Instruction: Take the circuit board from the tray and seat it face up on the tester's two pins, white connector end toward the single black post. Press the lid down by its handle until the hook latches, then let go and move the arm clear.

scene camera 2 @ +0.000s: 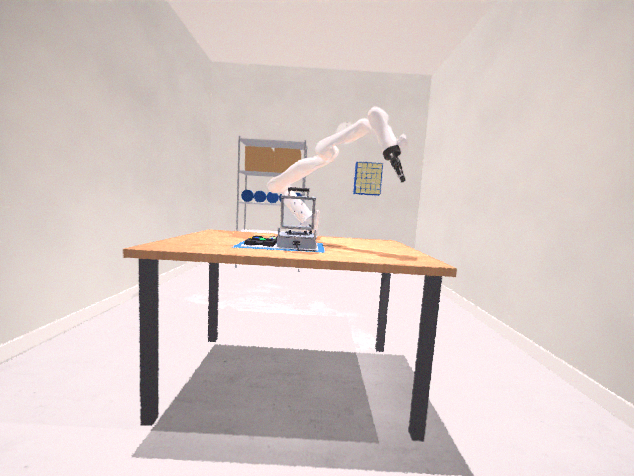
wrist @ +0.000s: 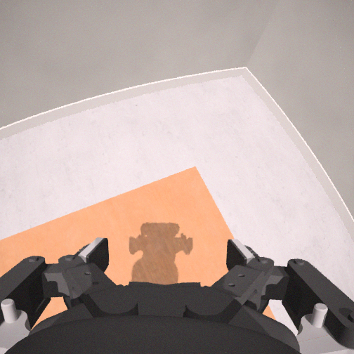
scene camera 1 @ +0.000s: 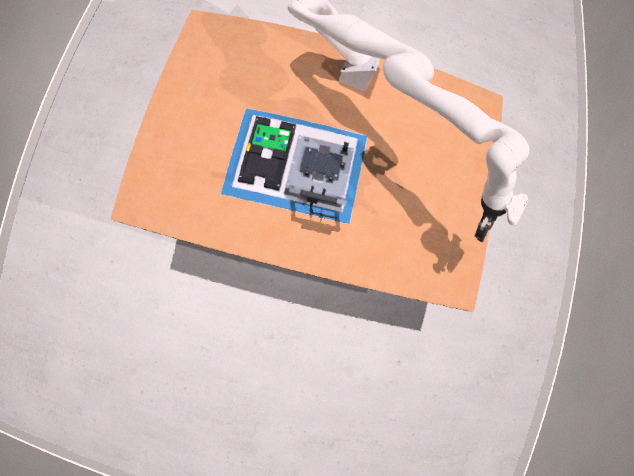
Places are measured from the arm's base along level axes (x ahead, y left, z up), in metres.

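Pixels of known places: gripper, fingertip midpoint: (scene camera 2: 402,179) (scene camera 1: 487,227); arm's base at its link origin: (scene camera 1: 360,55).
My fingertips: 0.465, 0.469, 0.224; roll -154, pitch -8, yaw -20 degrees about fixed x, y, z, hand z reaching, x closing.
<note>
Ahead of a thing's pixels: the offset from my fingertips to its top centre, as dx, dy, dz. "*": to the spot under its first point. Level surfaces: height alone.
A green circuit board {-0.108, -0.635, -0.312} (scene camera 1: 271,137) lies face up in the back half of the black tray {* +0.007, -0.622, -0.322} (scene camera 1: 261,171) (scene camera 2: 260,241). The grey tester {* +0.003, -0.509, -0.280} (scene camera 1: 297,179) (scene camera 2: 286,240) stands right of the tray in scene camera 1, with a dark bed in its middle and no board on it. Its lid (scene camera 2: 282,212) stands upright, open, with the black handle (scene camera 1: 323,214) (scene camera 2: 298,190) at its top. The single black post is too small to tell for certain. My gripper (scene camera 1: 479,238) (scene camera 2: 403,179) (wrist: 167,252) is open and empty, high above the table's right side, far from tray and tester.
Tray and tester stand on a blue-bordered white mat (scene camera 1: 231,174) (scene camera 2: 240,246) on the orange-brown table {dz -0.340} (scene camera 1: 168,169) (scene camera 2: 179,251) (wrist: 170,195). The arm's base (scene camera 1: 359,75) stands at the table's back edge. A shelf unit (scene camera 2: 272,140) stands behind the table.
</note>
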